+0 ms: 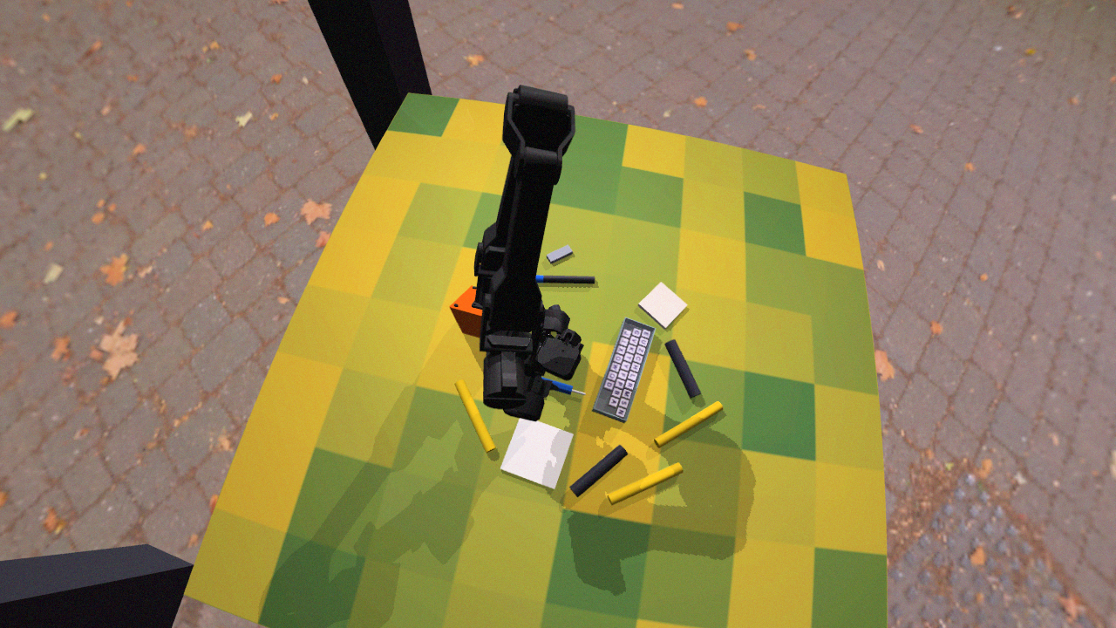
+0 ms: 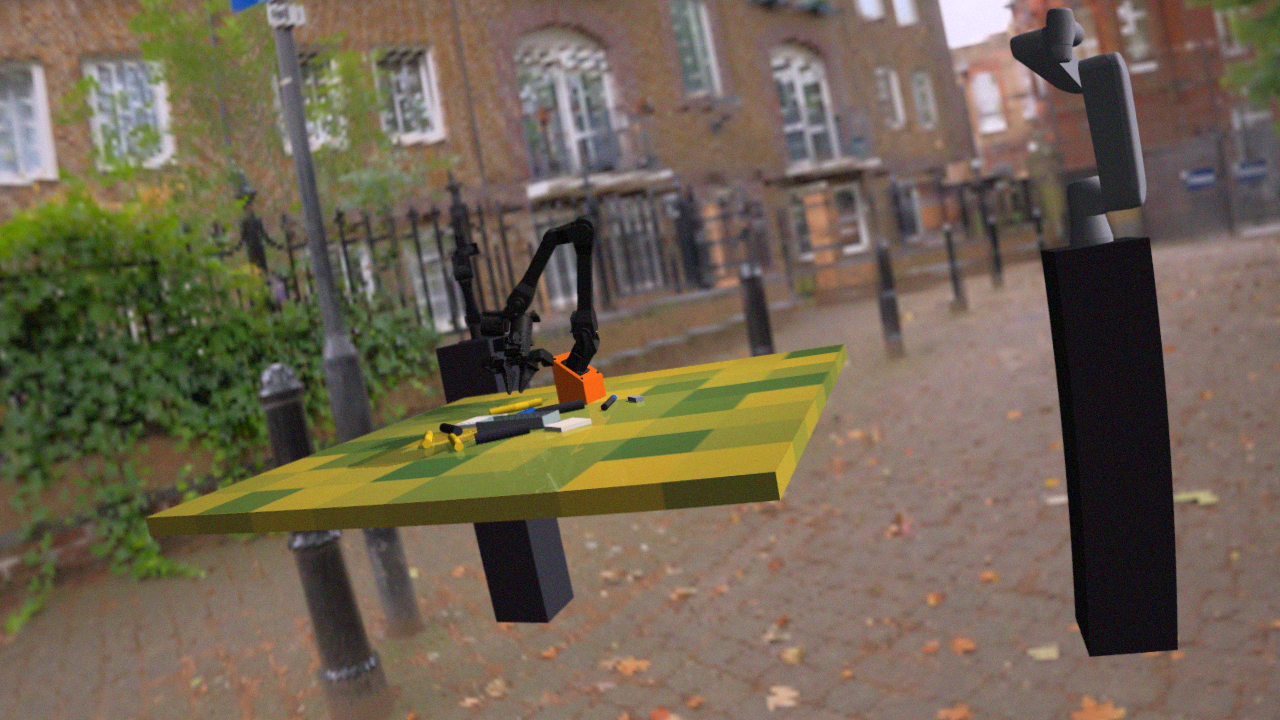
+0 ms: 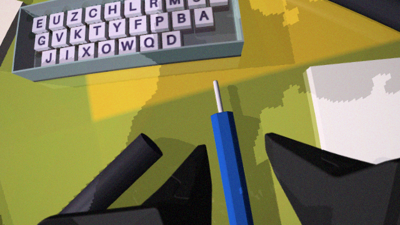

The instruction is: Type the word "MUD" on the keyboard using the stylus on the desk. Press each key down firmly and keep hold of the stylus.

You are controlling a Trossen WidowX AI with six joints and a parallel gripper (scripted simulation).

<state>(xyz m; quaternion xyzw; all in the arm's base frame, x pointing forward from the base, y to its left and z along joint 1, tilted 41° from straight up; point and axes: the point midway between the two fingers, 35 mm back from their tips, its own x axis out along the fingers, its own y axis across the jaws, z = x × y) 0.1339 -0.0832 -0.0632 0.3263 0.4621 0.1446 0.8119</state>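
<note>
Now: the blue stylus 1 cm ahead of my gripper tip and 6 cm below it. From my gripper tip the other things lie so: m key 13 cm ahead, 1 cm to the left, 5 cm below; white pad 1 cm behind, 13 cm to the right, 6 cm below; D key 10 cm ahead, 2 cm to the left, 5 cm below.
</note>
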